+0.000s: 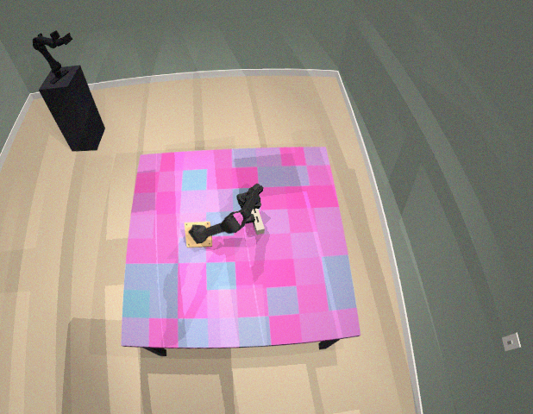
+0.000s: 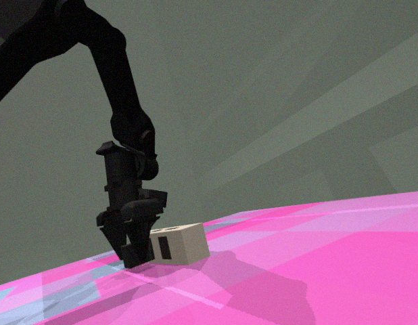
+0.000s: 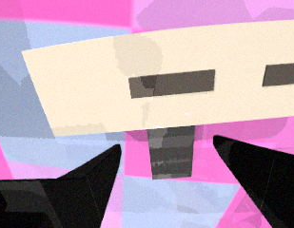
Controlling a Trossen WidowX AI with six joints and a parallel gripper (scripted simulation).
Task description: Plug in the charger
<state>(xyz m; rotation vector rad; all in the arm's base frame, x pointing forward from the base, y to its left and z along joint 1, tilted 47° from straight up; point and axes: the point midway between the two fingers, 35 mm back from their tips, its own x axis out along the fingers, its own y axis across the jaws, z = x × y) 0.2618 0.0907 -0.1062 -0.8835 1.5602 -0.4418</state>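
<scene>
My gripper tip is 30 mm short of the two-prong charger, 10 mm to the right of it and 10 mm below it.
</scene>
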